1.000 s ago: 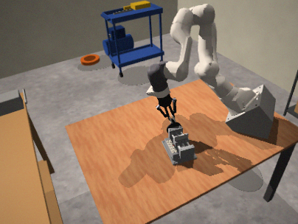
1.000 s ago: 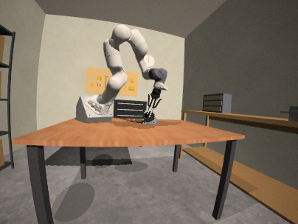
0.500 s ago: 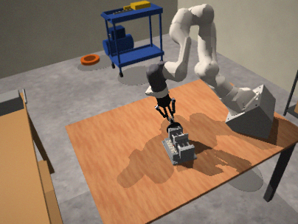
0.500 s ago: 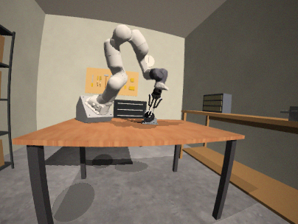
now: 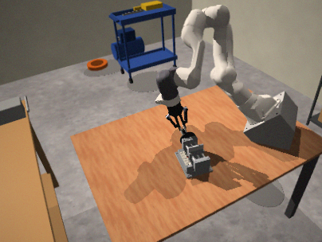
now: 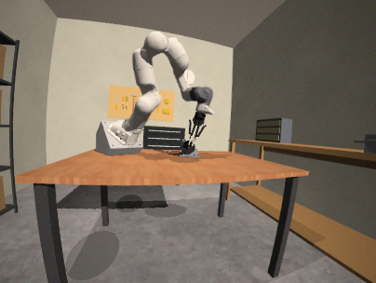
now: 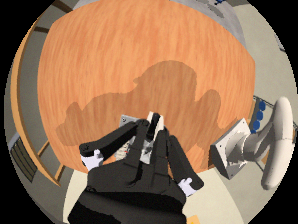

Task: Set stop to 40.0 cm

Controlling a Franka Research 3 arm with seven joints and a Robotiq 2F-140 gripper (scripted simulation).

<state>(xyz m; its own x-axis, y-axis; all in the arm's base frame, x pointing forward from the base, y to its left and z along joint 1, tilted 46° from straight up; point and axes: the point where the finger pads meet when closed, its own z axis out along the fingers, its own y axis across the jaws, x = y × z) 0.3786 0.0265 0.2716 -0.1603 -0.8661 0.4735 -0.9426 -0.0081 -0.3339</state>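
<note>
Now: hand 20 mm to the right of the handwheel and 30 mm above it.
</note>
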